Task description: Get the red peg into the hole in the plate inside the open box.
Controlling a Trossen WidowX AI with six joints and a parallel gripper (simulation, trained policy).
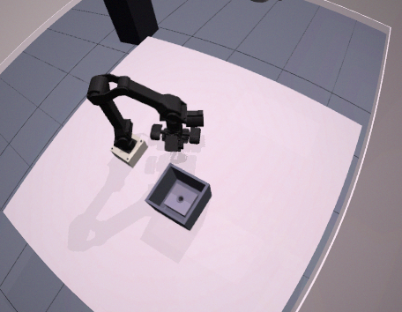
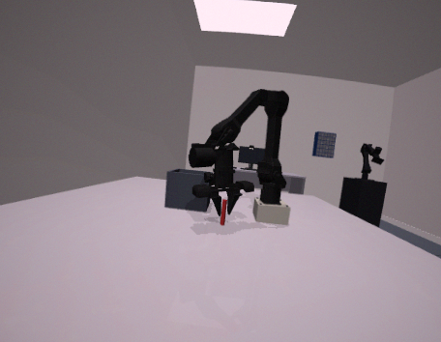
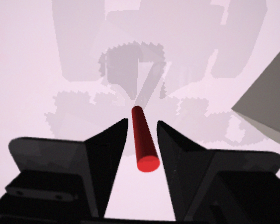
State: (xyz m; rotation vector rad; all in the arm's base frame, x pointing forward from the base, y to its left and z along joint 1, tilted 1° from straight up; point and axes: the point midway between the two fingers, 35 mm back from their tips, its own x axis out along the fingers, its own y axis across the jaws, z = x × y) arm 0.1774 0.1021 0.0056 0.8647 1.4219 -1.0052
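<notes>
My gripper tip is now 200 mm to the left of the light grey plate, 130 mm short of it and 10 mm below it. Also, from my gripper tip: red peg: 10 mm above.
</notes>
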